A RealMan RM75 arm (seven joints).
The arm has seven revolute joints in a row. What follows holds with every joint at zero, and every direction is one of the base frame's.
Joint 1 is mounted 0.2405 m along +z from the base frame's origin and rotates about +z.
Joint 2 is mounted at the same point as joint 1 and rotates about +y.
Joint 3 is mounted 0.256 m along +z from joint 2 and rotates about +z.
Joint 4 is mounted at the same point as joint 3 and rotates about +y.
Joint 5 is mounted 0.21 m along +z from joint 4 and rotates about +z.
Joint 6 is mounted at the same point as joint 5 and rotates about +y.
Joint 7 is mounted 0.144 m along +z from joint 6 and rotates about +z.
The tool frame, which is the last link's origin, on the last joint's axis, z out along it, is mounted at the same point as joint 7; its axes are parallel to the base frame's.
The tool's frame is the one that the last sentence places.
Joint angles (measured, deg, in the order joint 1, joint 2, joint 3, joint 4, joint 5, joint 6, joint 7), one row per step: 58.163 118.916 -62.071 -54.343 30.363 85.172 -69.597; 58.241 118.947 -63.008 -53.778 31.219 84.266 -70.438; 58.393 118.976 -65.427 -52.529 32.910 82.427 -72.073; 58.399 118.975 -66.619 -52.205 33.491 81.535 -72.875; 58.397 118.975 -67.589 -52.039 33.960 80.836 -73.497; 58.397 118.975 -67.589 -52.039 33.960 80.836 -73.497; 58.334 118.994 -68.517 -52.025 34.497 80.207 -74.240; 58.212 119.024 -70.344 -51.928 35.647 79.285 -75.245; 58.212 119.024 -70.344 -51.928 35.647 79.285 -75.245; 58.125 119.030 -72.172 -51.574 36.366 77.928 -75.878; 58.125 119.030 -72.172 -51.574 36.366 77.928 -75.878; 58.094 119.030 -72.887 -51.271 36.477 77.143 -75.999; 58.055 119.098 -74.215 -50.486 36.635 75.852 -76.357
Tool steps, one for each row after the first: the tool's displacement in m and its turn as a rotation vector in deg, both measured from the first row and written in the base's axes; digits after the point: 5 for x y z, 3 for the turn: -0.00162 0.00004 -0.00397 -0.443 0.096 1.224; -0.00421 -0.00065 -0.01297 -1.560 -0.148 3.736; -0.00527 -0.00069 -0.01636 -1.876 -0.486 5.100; -0.00638 -0.00072 -0.01890 -2.093 -0.747 6.236; -0.00638 -0.00072 -0.01890 -2.093 -0.747 6.236; -0.00771 -0.00095 -0.02124 -2.335 -0.916 7.497; -0.00996 -0.00240 -0.02617 -3.030 -1.127 9.370; -0.00996 -0.00240 -0.02617 -3.030 -1.127 9.370; -0.01071 -0.00280 -0.03104 -3.260 -1.634 10.866; -0.01071 -0.00280 -0.03104 -3.260 -1.634 10.866; -0.01018 -0.00244 -0.03306 -3.133 -1.946 11.294; -0.00829 -0.00264 -0.03772 -3.253 -2.635 11.999
